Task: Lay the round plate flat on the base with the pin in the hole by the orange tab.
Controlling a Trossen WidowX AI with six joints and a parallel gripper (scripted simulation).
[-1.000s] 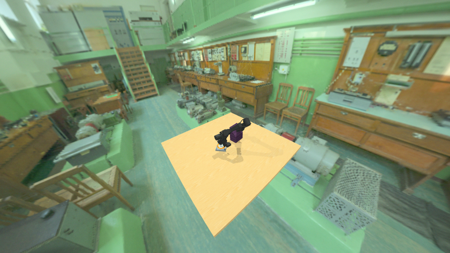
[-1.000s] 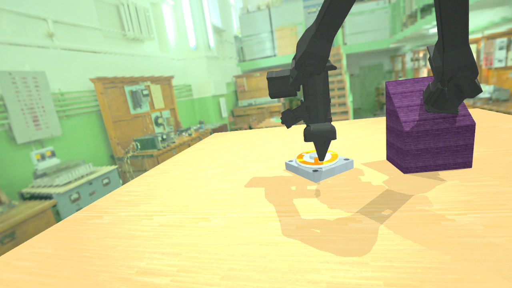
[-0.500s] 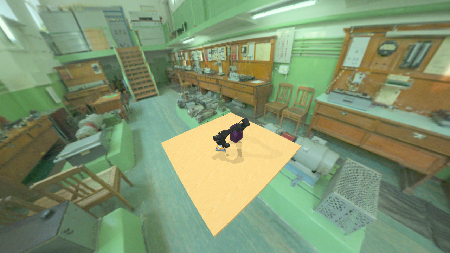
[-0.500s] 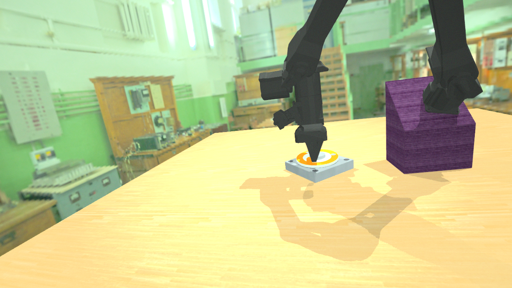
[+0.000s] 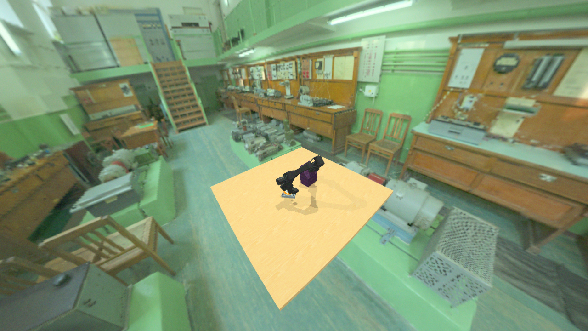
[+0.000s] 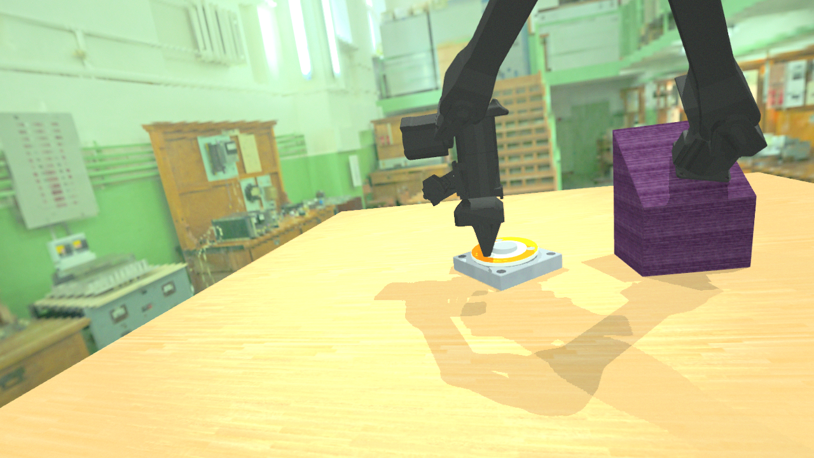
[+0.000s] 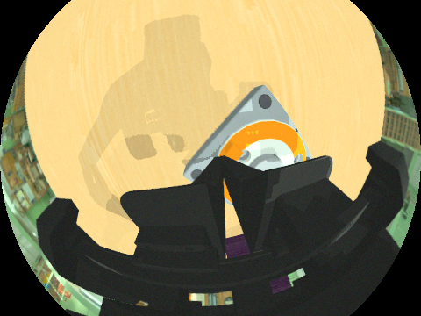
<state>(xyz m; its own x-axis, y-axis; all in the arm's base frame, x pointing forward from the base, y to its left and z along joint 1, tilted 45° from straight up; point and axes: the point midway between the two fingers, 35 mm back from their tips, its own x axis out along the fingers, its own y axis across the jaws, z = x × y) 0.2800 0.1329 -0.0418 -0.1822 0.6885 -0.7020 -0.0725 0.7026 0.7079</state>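
The round plate lies 1 cm behind my gripper tip and 3 cm to the right of it. From my gripper tip the other things lie so: grey square base 2 cm behind, 5 cm to the right, 2 cm below.
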